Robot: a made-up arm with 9 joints. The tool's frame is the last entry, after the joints. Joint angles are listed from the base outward.
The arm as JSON. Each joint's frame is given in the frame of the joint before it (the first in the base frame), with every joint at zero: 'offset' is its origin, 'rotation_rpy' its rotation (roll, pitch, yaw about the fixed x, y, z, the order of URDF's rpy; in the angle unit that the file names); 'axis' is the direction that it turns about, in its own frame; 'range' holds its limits. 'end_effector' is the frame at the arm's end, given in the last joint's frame.
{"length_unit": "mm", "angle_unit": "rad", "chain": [
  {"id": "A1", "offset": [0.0, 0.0, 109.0], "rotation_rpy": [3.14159, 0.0, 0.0], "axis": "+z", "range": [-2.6, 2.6]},
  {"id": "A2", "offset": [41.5, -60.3, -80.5], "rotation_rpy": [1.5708, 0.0, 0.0], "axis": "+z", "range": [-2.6, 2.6]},
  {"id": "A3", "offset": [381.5, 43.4, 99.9], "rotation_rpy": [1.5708, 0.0, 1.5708], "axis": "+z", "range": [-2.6, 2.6]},
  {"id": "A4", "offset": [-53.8, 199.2, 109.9], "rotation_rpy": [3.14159, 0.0, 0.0], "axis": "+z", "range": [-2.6, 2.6]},
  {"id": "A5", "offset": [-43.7, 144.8, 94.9], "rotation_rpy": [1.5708, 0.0, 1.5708], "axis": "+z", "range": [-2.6, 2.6]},
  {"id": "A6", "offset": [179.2, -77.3, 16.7], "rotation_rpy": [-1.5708, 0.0, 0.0], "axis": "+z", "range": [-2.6, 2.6]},
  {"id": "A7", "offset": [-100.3, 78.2, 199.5], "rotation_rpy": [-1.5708, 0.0, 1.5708], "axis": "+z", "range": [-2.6, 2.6]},
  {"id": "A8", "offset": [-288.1, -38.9, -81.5], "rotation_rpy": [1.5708, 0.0, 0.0], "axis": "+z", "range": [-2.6, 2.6]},
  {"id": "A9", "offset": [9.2, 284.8, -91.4], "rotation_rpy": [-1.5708, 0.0, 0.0], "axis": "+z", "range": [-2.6, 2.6]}
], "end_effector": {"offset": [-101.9, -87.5, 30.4], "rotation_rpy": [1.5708, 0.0, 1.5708]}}
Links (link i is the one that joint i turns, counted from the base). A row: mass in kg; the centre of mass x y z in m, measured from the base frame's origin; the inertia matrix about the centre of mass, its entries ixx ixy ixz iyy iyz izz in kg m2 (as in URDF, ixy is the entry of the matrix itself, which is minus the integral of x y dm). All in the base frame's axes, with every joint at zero. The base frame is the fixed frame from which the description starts. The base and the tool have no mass.
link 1: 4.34; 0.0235 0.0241 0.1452; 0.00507 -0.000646 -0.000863 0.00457 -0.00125 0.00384
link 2: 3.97; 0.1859 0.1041 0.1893; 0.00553 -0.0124 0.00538 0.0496 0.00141 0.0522
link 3: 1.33; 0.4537 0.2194 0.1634; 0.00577 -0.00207 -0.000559 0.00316 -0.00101 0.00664
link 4: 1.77; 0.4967 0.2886 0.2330; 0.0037 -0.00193 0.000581 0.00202 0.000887 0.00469
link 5: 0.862; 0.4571 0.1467 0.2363; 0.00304 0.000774 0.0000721 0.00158 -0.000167 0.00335
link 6: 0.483; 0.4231 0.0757 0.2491; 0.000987 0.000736 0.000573 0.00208 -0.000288 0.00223
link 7: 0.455; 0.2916 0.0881 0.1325; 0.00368 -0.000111 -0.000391 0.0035 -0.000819 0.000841
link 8: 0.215; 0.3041 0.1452 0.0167; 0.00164 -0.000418 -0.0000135 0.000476 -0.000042 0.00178
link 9: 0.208; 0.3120 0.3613 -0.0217; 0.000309 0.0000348 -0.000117 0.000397 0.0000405 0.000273
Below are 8 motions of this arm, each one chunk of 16 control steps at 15 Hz.
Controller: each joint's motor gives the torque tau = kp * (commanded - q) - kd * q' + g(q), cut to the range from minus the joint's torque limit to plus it. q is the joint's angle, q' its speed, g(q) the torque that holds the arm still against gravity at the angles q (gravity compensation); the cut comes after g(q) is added. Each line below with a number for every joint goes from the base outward.
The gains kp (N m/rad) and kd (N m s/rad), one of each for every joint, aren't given. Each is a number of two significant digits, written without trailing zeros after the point. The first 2 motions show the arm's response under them.
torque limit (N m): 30 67 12 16 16 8 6.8 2.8 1.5
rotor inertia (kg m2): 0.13 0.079 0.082 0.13 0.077 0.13 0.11 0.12 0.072
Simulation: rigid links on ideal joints. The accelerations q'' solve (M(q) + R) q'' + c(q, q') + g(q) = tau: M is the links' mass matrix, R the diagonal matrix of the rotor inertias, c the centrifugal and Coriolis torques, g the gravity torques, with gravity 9.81 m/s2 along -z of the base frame. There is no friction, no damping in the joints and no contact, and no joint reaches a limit. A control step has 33 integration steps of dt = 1/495 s. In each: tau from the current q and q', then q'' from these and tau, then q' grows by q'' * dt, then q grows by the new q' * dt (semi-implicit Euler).
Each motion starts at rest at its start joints. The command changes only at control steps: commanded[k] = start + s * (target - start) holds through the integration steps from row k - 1 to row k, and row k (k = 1, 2, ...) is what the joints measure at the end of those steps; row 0 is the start. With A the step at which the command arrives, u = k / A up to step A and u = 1 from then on. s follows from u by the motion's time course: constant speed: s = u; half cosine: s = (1 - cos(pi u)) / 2; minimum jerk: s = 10 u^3 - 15 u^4 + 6 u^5; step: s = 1 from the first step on.
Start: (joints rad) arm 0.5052 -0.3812 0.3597 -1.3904 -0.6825 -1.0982 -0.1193 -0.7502 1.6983
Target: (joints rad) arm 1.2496 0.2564 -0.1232 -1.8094 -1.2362 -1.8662 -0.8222 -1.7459 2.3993
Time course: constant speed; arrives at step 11
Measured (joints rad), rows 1 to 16:
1: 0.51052 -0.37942 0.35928 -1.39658 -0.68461 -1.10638 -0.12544 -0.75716 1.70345
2: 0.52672 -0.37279 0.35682 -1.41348 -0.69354 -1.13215 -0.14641 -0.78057 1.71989
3: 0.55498 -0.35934 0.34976 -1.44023 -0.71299 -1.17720 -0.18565 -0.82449 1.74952
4: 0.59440 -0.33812 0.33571 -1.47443 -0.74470 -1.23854 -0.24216 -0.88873 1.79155
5: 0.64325 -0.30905 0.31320 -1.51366 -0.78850 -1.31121 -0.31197 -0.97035 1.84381
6: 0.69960 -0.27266 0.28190 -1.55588 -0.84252 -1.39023 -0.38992 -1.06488 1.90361
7: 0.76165 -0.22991 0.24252 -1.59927 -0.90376 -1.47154 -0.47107 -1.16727 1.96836
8: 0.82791 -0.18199 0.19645 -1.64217 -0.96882 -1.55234 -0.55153 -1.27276 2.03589
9: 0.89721 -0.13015 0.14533 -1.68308 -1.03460 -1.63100 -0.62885 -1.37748 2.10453
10: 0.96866 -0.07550 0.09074 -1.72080 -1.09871 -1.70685 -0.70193 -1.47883 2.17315
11: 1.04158 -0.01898 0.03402 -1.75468 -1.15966 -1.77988 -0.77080 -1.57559 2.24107
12: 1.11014 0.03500 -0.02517 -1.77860 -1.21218 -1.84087 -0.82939 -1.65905 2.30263
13: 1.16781 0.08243 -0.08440 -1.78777 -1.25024 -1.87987 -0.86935 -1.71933 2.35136
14: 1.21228 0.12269 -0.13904 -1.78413 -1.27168 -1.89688 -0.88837 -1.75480 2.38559
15: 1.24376 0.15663 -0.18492 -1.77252 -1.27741 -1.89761 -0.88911 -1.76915 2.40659
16: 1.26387 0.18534 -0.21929 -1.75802 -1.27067 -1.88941 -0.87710 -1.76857 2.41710
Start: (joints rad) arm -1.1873 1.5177 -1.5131 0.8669 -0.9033 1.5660 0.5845 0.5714 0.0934
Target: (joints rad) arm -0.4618 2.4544 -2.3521 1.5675 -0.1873 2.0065 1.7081 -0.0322 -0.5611
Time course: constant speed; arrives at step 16
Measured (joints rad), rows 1 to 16:
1: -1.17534 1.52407 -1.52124 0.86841 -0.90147 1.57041 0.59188 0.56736 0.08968
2: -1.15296 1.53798 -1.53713 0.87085 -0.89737 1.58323 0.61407 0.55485 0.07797
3: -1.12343 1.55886 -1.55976 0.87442 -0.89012 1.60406 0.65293 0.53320 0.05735
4: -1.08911 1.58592 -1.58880 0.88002 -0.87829 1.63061 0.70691 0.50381 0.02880
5: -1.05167 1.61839 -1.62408 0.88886 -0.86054 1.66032 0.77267 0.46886 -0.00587
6: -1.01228 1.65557 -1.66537 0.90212 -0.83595 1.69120 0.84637 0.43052 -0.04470
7: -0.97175 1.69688 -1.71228 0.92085 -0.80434 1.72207 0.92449 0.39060 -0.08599
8: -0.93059 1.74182 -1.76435 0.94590 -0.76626 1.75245 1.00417 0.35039 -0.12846
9: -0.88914 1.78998 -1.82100 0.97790 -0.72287 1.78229 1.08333 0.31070 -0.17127
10: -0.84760 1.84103 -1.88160 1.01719 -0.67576 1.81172 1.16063 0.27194 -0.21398
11: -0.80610 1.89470 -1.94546 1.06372 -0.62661 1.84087 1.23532 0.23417 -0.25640
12: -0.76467 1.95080 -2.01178 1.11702 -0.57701 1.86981 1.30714 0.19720 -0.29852
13: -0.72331 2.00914 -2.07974 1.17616 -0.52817 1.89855 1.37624 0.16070 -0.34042
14: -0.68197 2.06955 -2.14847 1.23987 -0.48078 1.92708 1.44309 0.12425 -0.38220
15: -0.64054 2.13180 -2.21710 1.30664 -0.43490 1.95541 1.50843 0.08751 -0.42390
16: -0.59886 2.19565 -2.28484 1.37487 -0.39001 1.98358 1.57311 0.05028 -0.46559
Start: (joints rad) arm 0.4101 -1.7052 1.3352 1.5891 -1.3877 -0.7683 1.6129 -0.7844 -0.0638
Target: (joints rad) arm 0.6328 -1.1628 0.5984 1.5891 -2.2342 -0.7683 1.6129 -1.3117 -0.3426
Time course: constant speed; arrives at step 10
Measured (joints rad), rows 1 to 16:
1: 0.41262 -1.70387 1.33338 1.58717 -1.38976 -0.76770 1.61180 -0.78843 -0.06668
2: 0.41822 -1.69828 1.32472 1.58184 -1.39762 -0.76574 1.60821 -0.80147 -0.07556
3: 0.42685 -1.68661 1.30595 1.57332 -1.41463 -0.76267 1.60211 -0.82523 -0.09095
4: 0.43837 -1.66815 1.27542 1.56280 -1.44332 -0.75931 1.59457 -0.85922 -0.11188
5: 0.45254 -1.64312 1.23259 1.55201 -1.48511 -0.75660 1.58737 -0.90167 -0.13679
6: 0.46903 -1.61239 1.17767 1.54289 -1.54023 -0.75529 1.58234 -0.95033 -0.16407
7: 0.48747 -1.57720 1.11131 1.53726 -1.60769 -0.75570 1.58091 -1.00294 -0.19241
8: 0.50745 -1.53894 1.03432 1.53661 -1.68556 -0.75768 1.58376 -1.05759 -0.22087
9: 0.52857 -1.49890 0.94758 1.54194 -1.77132 -0.76068 1.59079 -1.11285 -0.24890
10: 0.55043 -1.45811 0.85201 1.55366 -1.86226 -0.76392 1.60123 -1.16777 -0.27631
11: 0.56982 -1.41737 0.75052 1.57332 -1.95374 -0.76731 1.61489 -1.21765 -0.30037
12: 0.58620 -1.37797 0.64968 1.60057 -2.04082 -0.77098 1.63133 -1.25731 -0.31829
13: 0.59980 -1.33984 0.55560 1.63269 -2.12031 -0.77439 1.64890 -1.28537 -0.32984
14: 0.61108 -1.30205 0.47382 1.66586 -2.19067 -0.77719 1.66534 -1.30299 -0.33609
15: 0.62066 -1.26375 0.40880 1.69622 -2.25168 -0.77955 1.67846 -1.31272 -0.33851
16: 0.62915 -1.22501 0.36291 1.72073 -2.30375 -0.78194 1.68667 -1.31745 -0.33851

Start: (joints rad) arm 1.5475 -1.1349 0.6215 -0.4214 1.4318 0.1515 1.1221 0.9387 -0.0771
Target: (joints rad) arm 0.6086 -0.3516 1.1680 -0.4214 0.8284 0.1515 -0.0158 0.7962 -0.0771
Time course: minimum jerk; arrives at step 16
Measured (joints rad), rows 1 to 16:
1: 1.54708 -1.13463 0.62169 -0.42127 1.43172 0.15150 1.12170 0.93864 -0.07710
2: 1.54399 -1.13265 0.62319 -0.42039 1.43110 0.15149 1.11849 0.93821 -0.07710
3: 1.53455 -1.12658 0.62837 -0.41816 1.42892 0.15141 1.10750 0.93677 -0.07708
4: 1.51499 -1.11391 0.64025 -0.41439 1.42368 0.15113 1.08248 0.93352 -0.07699
5: 1.48249 -1.09263 0.66180 -0.40936 1.41354 0.15048 1.03773 0.92777 -0.07679
6: 1.43567 -1.06161 0.69520 -0.40361 1.39641 0.14923 0.96981 0.91911 -0.07644
7: 1.37476 -1.02069 0.74133 -0.39781 1.37003 0.14725 0.87844 0.90758 -0.07597
8: 1.30150 -0.97071 0.79952 -0.39265 1.33206 0.14474 0.76677 0.89374 -0.07544
9: 1.21892 -0.91324 0.86736 -0.38873 1.28059 0.14233 0.64087 0.87859 -0.07495
10: 1.13096 -0.85032 0.94048 -0.38639 1.21522 0.14112 0.50861 0.86331 -0.07456
11: 1.04212 -0.78407 1.01255 -0.38564 1.13846 0.14205 0.37827 0.84885 -0.07429
12: 0.95693 -0.71663 1.07596 -0.38644 1.05630 0.14515 0.25693 0.83573 -0.07408
13: 0.87934 -0.65022 1.12389 -0.38913 0.97668 0.14932 0.14963 0.82408 -0.07396
14: 0.81231 -0.58729 1.15278 -0.39432 0.90680 0.15310 0.05968 0.81405 -0.07408
15: 0.75747 -0.53043 1.16331 -0.40220 0.85113 0.15574 -0.01049 0.80604 -0.07464
16: 0.71496 -0.48161 1.15978 -0.41185 0.81124 0.15741 -0.05942 0.80053 -0.07577

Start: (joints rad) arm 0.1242 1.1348 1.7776 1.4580 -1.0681 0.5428 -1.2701 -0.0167 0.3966
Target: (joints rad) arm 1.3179 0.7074 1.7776 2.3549 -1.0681 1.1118 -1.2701 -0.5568 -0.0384
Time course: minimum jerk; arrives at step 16
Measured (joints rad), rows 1 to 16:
1: 0.12463 1.13486 1.77727 1.45804 -1.06826 0.54300 -1.27012 -0.01679 0.39650
2: 0.12785 1.13519 1.77505 1.45847 -1.06942 0.54464 -1.27028 -0.01757 0.39569
3: 0.13799 1.13557 1.76926 1.46044 -1.07283 0.55038 -1.27070 -0.02056 0.39281
4: 0.15964 1.13502 1.75930 1.46596 -1.07938 0.56360 -1.27142 -0.02802 0.38602
5: 0.19665 1.13193 1.74584 1.47760 -1.08924 0.58725 -1.27244 -0.04239 0.37346
6: 0.25133 1.12441 1.73023 1.49798 -1.10175 0.62297 -1.27381 -0.06563 0.35369
7: 0.32405 1.11067 1.71393 1.52932 -1.11569 0.67063 -1.27564 -0.09874 0.32603
8: 0.41318 1.08938 1.69803 1.57302 -1.12954 0.72842 -1.27805 -0.14142 0.29068
9: 0.51539 1.05991 1.68331 1.62953 -1.14164 0.79323 -1.28098 -0.19214 0.24877
10: 0.62610 1.02243 1.67052 1.69809 -1.15025 0.86119 -1.28391 -0.24840 0.20229
11: 0.74004 0.97799 1.66079 1.77673 -1.15362 0.92816 -1.28583 -0.30722 0.15393
12: 0.85178 0.92839 1.65584 1.86220 -1.15008 0.99013 -1.28544 -0.36556 0.10680
13: 0.95622 0.87606 1.65766 1.95017 -1.13842 1.04353 -1.28159 -0.42066 0.06400
14: 1.04907 0.82376 1.66783 2.03560 -1.11827 1.08557 -1.27386 -0.47009 0.02813
15: 1.12734 0.77433 1.68658 2.11352 -1.09063 1.11464 -1.26290 -0.51183 0.00082
16: 1.18995 0.73041 1.71197 2.17997 -1.05817 1.13084 -1.25040 -0.54444 -0.01766

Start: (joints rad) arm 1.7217 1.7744 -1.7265 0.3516 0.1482 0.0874 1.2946 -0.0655 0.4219
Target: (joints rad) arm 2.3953 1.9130 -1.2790 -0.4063 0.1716 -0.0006 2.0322 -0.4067 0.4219
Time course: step
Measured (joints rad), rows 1 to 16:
1: 1.83585 1.81967 -1.77797 0.31735 0.17760 0.09053 1.37277 -0.09988 0.41932
2: 1.96861 1.87333 -1.76014 0.25361 0.23234 0.08974 1.54102 -0.16390 0.41263
3: 2.07438 1.91243 -1.67188 0.18698 0.30540 0.07797 1.73879 -0.22888 0.40571
4: 2.15784 1.93518 -1.55663 0.12802 0.38088 0.05638 1.92658 -0.28174 0.40102
5: 2.22347 1.94297 -1.44288 0.07678 0.43539 0.02983 2.08004 -0.31957 0.39950
6: 2.27503 1.93911 -1.34391 0.02852 0.45269 0.00339 2.18633 -0.34501 0.40103
7: 2.31536 1.92753 -1.26448 -0.02077 0.42964 -0.02000 2.24249 -0.36200 0.40472
8: 2.34643 1.91200 -1.20573 -0.07234 0.37410 -0.03944 2.25392 -0.37361 0.40936
9: 2.36969 1.89579 -1.16696 -0.12534 0.29963 -0.05471 2.23150 -0.38178 0.41386
10: 2.38631 1.88146 -1.14613 -0.17810 0.22036 -0.06517 2.18827 -0.38768 0.41749
11: 2.39739 1.87070 -1.14023 -0.22889 0.14791 -0.06992 2.13676 -0.39216 0.42001
12: 2.40396 1.86438 -1.14578 -0.27610 0.09004 -0.06850 2.08715 -0.39588 0.42150
13: 2.40706 1.86256 -1.15932 -0.31831 0.05063 -0.06149 2.04627 -0.39924 0.42224
14: 2.40762 1.86470 -1.17772 -0.35443 0.03031 -0.05054 2.01745 -0.40234 0.42248
15: 2.40651 1.86985 -1.19832 -0.38374 0.02727 -0.03779 2.00105 -0.40506 0.42247
16: 2.40442 1.87692 -1.21895 -0.40604 0.03810 -0.02526 1.99534 -0.40723 0.42233

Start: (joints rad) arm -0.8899 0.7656 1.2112 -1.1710 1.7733 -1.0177 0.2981 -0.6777 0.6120
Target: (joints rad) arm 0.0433 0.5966 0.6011 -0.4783 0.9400 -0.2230 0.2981 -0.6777 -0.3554
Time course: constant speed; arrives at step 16
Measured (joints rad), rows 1 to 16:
1: -0.88165 0.76648 1.19963 -1.17117 1.76746 -1.01049 0.29697 -0.67803 0.60667
2: -0.86114 0.76751 1.17358 -1.16830 1.75029 -0.98892 0.29434 -0.67878 0.59001
3: -0.83023 0.76726 1.13852 -1.15984 1.72113 -0.95291 0.29110 -0.67964 0.56059
4: -0.79138 0.76482 1.09948 -1.14514 1.68161 -0.90594 0.28840 -0.68022 0.51957
5: -0.74664 0.75985 1.05971 -1.12464 1.63436 -0.85252 0.28708 -0.68027 0.46934
6: -0.69755 0.75246 1.02092 -1.09920 1.58209 -0.79654 0.28750 -0.67977 0.41260
7: -0.64526 0.74296 0.98380 -1.06972 1.52717 -0.74069 0.28956 -0.67883 0.35179
8: -0.59065 0.73179 0.94838 -1.03703 1.47141 -0.68635 0.29285 -0.67767 0.28889
9: -0.53437 0.71941 0.91433 -1.00178 1.41599 -0.63392 0.29680 -0.67650 0.22529
10: -0.47694 0.70625 0.88116 -0.96451 1.36155 -0.58320 0.30083 -0.67548 0.16185
11: -0.41874 0.69266 0.84832 -0.92563 1.30828 -0.53368 0.30449 -0.67471 0.09904
12: -0.36009 0.67895 0.81530 -0.88547 1.25610 -0.48485 0.30746 -0.67422 0.03701
13: -0.30121 0.66535 0.78171 -0.84428 1.20476 -0.43627 0.30959 -0.67397 -0.02429
14: -0.24227 0.65201 0.74728 -0.80228 1.15393 -0.38763 0.31086 -0.67389 -0.08499
15: -0.18338 0.63906 0.71187 -0.75964 1.10331 -0.33877 0.31134 -0.67390 -0.14528
16: -0.12461 0.62656 0.67546 -0.71653 1.05263 -0.28965 0.31116 -0.67392 -0.20530

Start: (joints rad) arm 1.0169 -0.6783 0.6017 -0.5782 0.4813 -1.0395 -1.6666 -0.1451 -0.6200
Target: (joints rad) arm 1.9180 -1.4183 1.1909 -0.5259 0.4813 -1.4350 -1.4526 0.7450 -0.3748
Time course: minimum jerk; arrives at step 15
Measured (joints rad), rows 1 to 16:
1: 1.01721 -0.67849 0.60175 -0.57841 0.48140 -1.03963 -1.66646 -0.14488 -0.61992
2: 1.01960 -0.67994 0.60237 -0.57987 0.48214 -1.04074 -1.66537 -0.14305 -0.61929
3: 1.02760 -0.68475 0.60536 -0.58408 0.48433 -1.04474 -1.66174 -0.13643 -0.61711
4: 1.04550 -0.69540 0.61400 -0.59203 0.48854 -1.05429 -1.65390 -0.12056 -0.61211
5: 1.07720 -0.71405 0.63230 -0.60377 0.49478 -1.07204 -1.64088 -0.09080 -0.60321
6: 1.12535 -0.74206 0.66392 -0.61840 0.50240 -1.09987 -1.62300 -0.04360 -0.58981
7: 1.19068 -0.77962 0.71103 -0.63423 0.51027 -1.13838 -1.60200 0.02265 -0.57203
8: 1.27160 -0.82572 0.77354 -0.64895 0.51698 -1.18648 -1.58063 0.10699 -0.55062
9: 1.36413 -0.87844 0.84873 -0.65979 0.52119 -1.24125 -1.56185 0.20584 -0.52679
10: 1.46230 -0.93537 0.93140 -0.66400 0.52185 -1.29813 -1.54768 0.31347 -0.50192
11: 1.55911 -0.99411 1.01459 -0.65963 0.51831 -1.35168 -1.53830 0.42269 -0.47730
12: 1.64774 -1.05252 1.09073 -0.64625 0.51037 -1.39668 -1.53194 0.52583 -0.45407
13: 1.72283 -1.10871 1.15306 -0.62525 0.49839 -1.42945 -1.52576 0.61576 -0.43320
14: 1.78141 -1.16105 1.19692 -0.59948 0.48331 -1.44861 -1.51720 0.68700 -0.41543
15: 1.82366 -1.20845 1.22093 -0.57248 0.46674 -1.45540 -1.50502 0.73686 -0.40118
16: 1.85283 -1.25074 1.22764 -0.54751 0.45074 -1.45327 -1.48945 0.76623 -0.39039

